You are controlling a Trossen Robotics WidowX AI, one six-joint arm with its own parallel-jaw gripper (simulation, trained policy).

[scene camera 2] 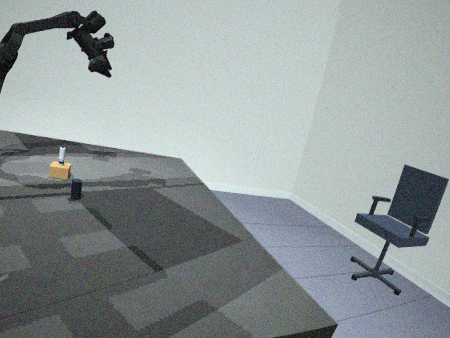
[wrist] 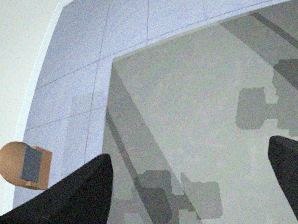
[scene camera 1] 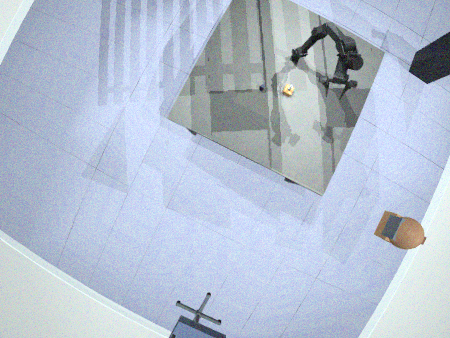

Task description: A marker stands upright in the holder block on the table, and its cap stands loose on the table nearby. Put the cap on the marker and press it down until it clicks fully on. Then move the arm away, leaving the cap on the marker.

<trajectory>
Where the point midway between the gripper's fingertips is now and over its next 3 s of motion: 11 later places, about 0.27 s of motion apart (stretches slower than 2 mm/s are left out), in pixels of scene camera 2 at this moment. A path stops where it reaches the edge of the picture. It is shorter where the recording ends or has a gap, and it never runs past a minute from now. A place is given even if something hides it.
The gripper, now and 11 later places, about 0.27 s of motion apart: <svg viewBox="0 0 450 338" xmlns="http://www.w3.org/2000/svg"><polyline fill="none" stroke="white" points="110,73 111,77 112,80 112,83 112,87 112,91 111,94 110,98 109,102 108,106 107,111 105,116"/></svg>
</trajectory>
